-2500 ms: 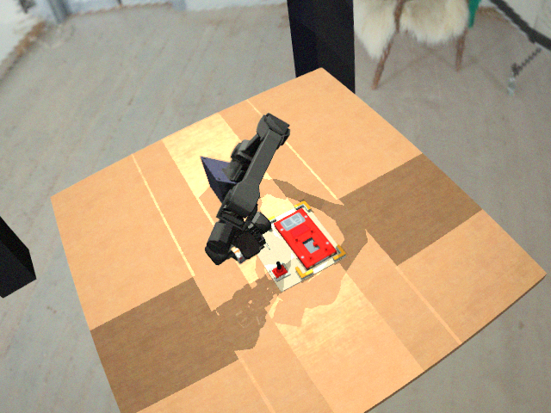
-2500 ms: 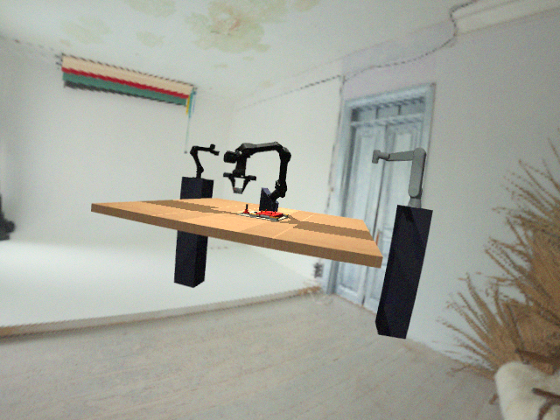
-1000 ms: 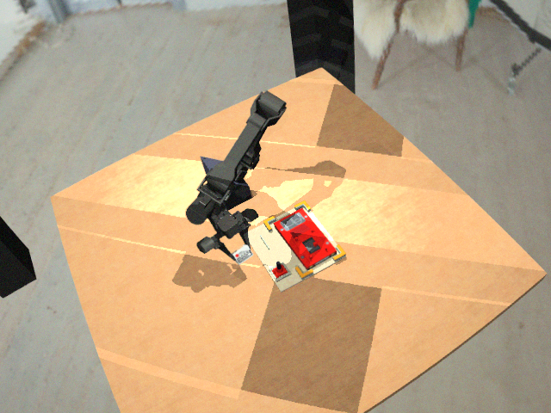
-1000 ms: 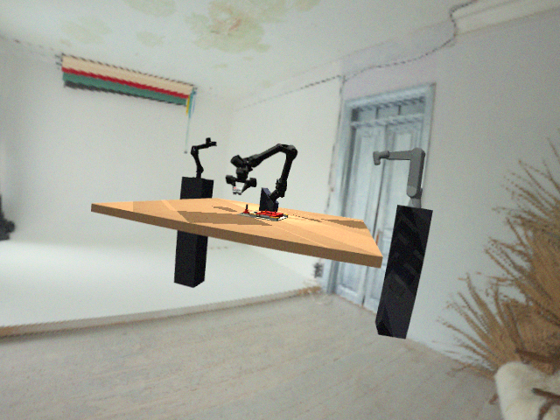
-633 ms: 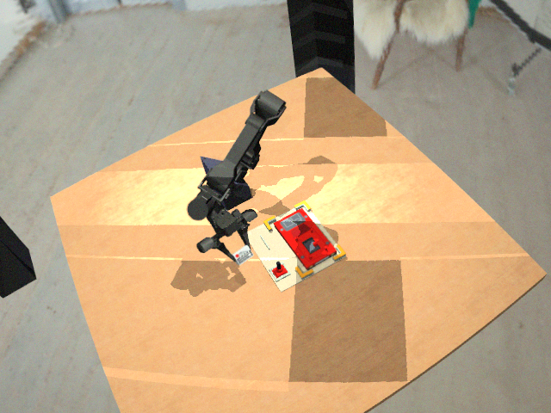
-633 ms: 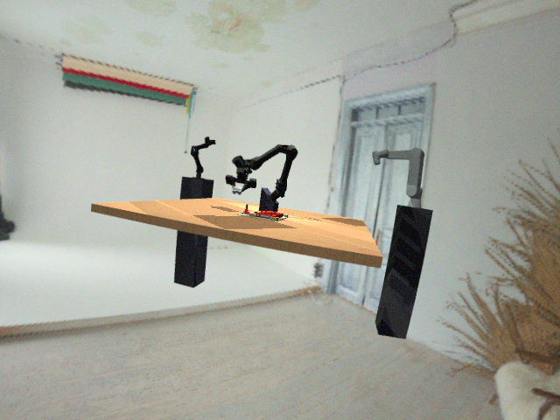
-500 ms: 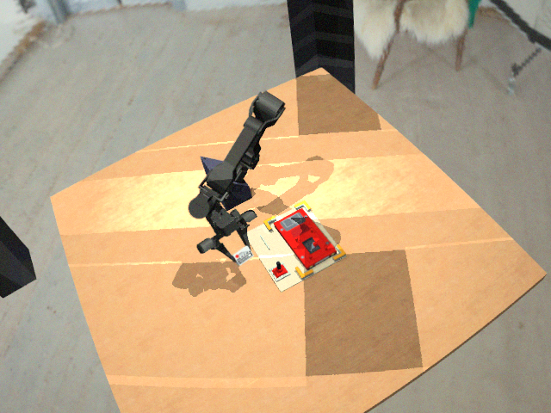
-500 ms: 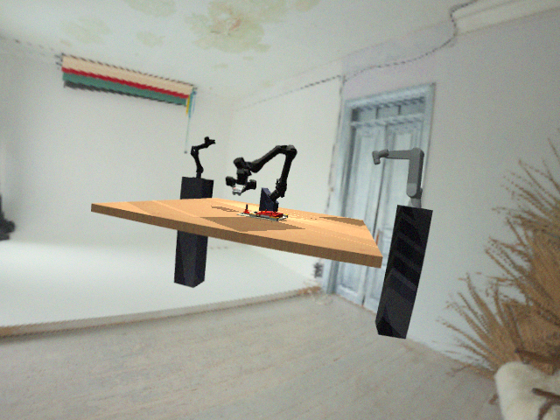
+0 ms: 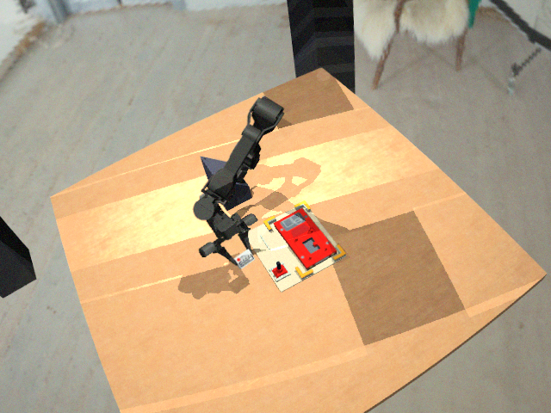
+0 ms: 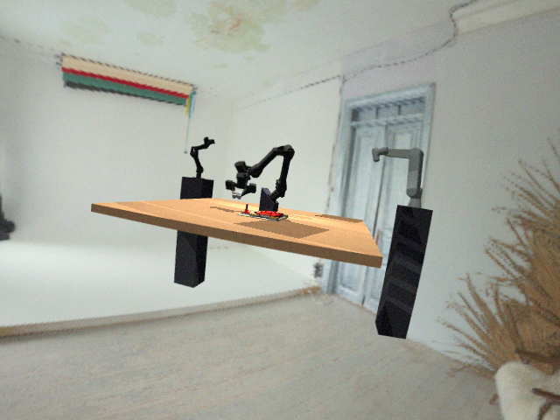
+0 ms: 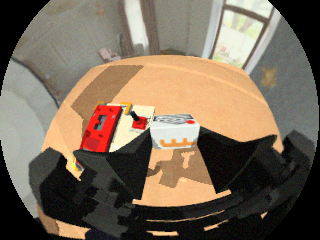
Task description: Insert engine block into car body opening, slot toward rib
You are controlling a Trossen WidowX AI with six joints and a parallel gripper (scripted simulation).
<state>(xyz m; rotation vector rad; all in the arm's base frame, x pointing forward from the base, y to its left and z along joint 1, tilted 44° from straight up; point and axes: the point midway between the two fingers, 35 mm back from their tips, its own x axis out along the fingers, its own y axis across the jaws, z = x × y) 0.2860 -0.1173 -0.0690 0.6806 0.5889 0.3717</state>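
Now: the black upright stick 80 mm to the left of my gripper tip, 60 mm below it and 40 mm ahead of it. Also, from my gripper tip: engine block (right at my gripper tip).
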